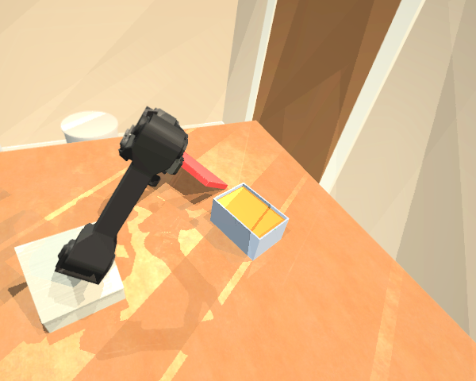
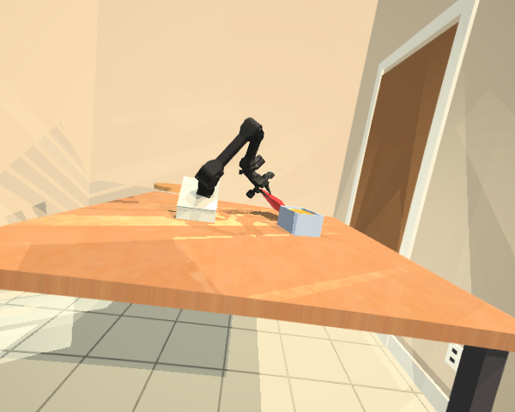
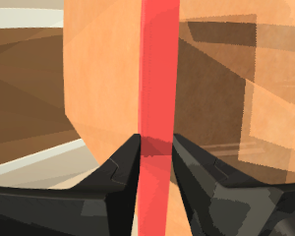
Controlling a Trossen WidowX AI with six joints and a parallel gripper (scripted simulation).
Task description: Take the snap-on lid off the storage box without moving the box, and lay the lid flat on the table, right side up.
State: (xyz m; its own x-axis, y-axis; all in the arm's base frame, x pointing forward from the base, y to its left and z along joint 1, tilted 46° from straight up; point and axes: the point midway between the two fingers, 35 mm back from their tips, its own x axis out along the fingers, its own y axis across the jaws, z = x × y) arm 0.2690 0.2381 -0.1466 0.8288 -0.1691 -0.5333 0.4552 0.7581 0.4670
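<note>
Now: the lid 5 cm ahead of my gripper tip, 4 cm to the left of it and 5 cm below it. Also, from my gripper tip: storage box: 15 cm ahead, 22 cm to the right, 7 cm below.
</note>
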